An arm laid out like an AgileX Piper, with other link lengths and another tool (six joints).
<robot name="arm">
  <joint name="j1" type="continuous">
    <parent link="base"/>
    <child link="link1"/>
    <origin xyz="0 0 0.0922"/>
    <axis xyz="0 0 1"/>
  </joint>
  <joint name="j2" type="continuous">
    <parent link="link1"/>
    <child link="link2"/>
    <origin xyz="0 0 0"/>
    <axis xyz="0 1 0"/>
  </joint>
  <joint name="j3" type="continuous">
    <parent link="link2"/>
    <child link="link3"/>
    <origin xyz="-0.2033 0 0.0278"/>
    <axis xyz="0 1 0"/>
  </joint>
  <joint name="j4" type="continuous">
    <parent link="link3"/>
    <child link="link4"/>
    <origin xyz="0.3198 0 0.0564"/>
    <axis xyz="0.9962 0 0.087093"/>
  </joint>
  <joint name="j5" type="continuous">
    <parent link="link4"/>
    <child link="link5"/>
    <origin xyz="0 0 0"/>
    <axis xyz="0 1 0"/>
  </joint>
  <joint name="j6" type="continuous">
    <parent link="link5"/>
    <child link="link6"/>
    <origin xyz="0.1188 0 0.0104"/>
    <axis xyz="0.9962 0 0.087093"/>
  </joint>
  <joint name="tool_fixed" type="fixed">
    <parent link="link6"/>
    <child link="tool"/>
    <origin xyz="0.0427 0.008 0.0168" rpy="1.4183 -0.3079 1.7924"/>
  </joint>
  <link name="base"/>
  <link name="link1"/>
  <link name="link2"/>
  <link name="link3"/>
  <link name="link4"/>
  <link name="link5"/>
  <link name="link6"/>
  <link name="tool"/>
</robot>
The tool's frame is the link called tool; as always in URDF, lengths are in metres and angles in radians. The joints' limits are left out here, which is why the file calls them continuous.
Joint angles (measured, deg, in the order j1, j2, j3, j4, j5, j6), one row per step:
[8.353, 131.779, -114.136, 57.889, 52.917, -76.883]
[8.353, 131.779, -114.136, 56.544, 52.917, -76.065]
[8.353, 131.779, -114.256, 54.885, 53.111, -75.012]
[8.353, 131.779, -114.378, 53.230, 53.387, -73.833]
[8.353, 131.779, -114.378, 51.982, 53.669, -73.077]
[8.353, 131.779, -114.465, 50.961, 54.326, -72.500]
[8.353, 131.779, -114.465, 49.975, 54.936, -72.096]
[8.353, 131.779, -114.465, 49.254, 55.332, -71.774]
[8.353, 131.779, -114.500, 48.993, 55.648, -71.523]
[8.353, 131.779, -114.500, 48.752, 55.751, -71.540]
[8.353, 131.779, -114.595, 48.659, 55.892, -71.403]
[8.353, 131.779, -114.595, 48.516, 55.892, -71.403]
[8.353, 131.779, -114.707, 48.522, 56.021, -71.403]
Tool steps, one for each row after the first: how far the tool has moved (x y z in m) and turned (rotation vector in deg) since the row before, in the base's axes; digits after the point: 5 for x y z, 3 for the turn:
[-0.00021, -0.00152, -0.00266, -0.979, 0.411, -0.158]
[-0.00047, -0.00173, -0.00247, -1.157, 0.522, -0.083]
[-0.00062, -0.00175, -0.00244, -1.105, 0.651, -0.118]
[-0.00088, -0.00135, -0.00251, -0.898, 0.529, 0.030]
[-0.00166, -0.00074, -0.00165, -0.712, 0.590, 0.364]
[-0.00176, -0.00083, -0.00217, -0.765, 0.537, 0.415]
[-0.00114, -0.00069, -0.00156, -0.558, 0.381, 0.242]
[-0.00076, -0.00011, -0.00039, -0.141, 0.311, 0.127]
[-0.00033, -0.00026, -0.00052, -0.232, 0.024, 0.138]
[-0.00014, 0.00001, 0.00041, -0.021, 0.081, 0.034]
[-0.00003, -0.00020, -0.00027, -0.138, -0.020, 0.030]
[-0.00008, 0.00015, 0.00071, 0.030, -0.022, 0.093]

